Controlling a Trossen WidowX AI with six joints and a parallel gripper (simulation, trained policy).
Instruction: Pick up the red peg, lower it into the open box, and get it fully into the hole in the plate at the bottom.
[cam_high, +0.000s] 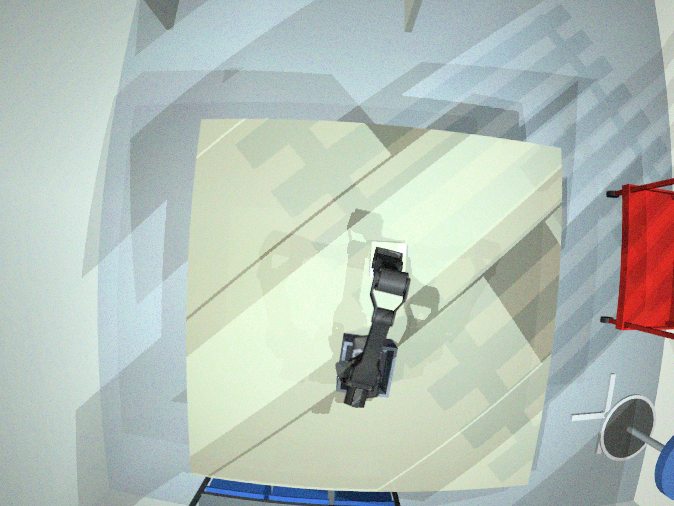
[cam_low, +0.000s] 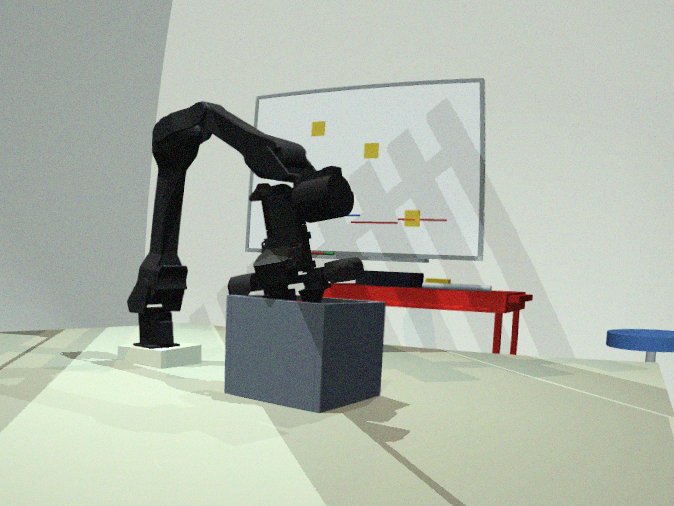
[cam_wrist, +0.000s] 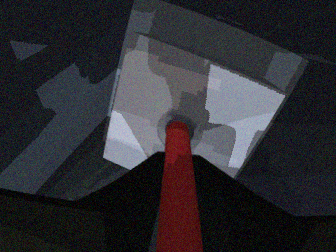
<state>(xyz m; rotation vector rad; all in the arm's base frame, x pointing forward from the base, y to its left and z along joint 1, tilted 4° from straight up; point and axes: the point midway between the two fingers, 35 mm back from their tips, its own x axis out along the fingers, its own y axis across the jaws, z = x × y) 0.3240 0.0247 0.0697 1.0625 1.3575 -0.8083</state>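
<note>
Now: the red peg 1 cm above my gripper tip. The rest, counted from my gripper tip: plate (4 cm below, 1 cm ahead).
</note>
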